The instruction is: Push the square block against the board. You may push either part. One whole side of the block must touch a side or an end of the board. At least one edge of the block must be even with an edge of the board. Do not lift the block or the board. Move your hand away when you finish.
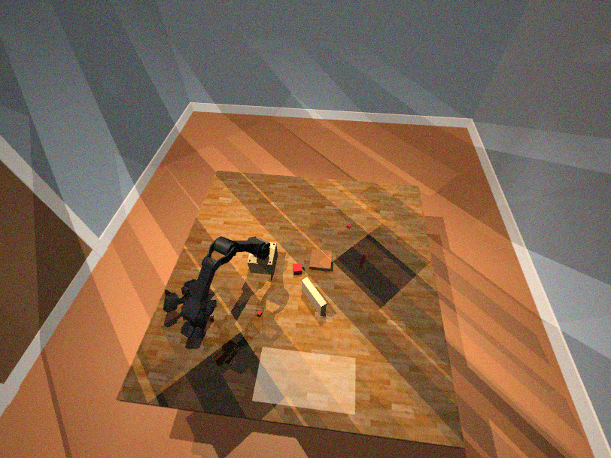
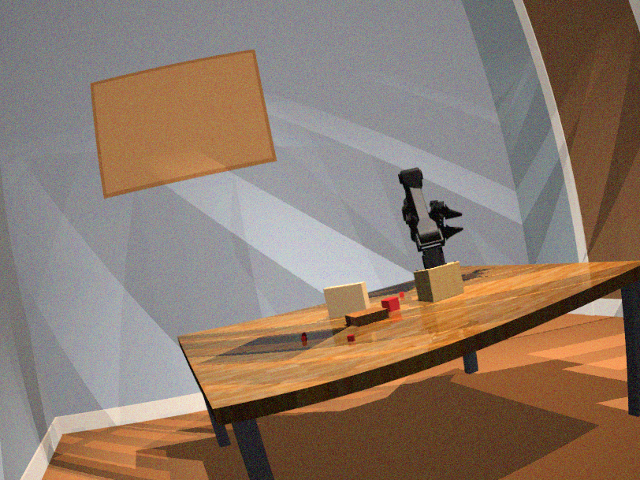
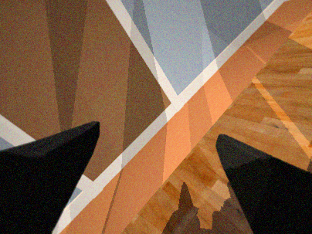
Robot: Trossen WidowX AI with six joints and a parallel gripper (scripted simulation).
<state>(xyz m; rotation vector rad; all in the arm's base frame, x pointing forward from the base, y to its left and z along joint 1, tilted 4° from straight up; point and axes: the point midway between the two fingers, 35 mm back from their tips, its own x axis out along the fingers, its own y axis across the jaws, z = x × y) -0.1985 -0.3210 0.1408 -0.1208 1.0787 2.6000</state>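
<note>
Now: gripper tip 530 mm short of the pale flat block, 210 mm to the right of it and 160 mm above it. The rest, counted from my gripper tip: brown board: 500 mm ahead, 420 mm to the left, 200 mm below; red cube: 410 mm ahead, 330 mm to the left, 190 mm below; red stick: 700 mm ahead, 480 mm to the left, 210 mm below.
</note>
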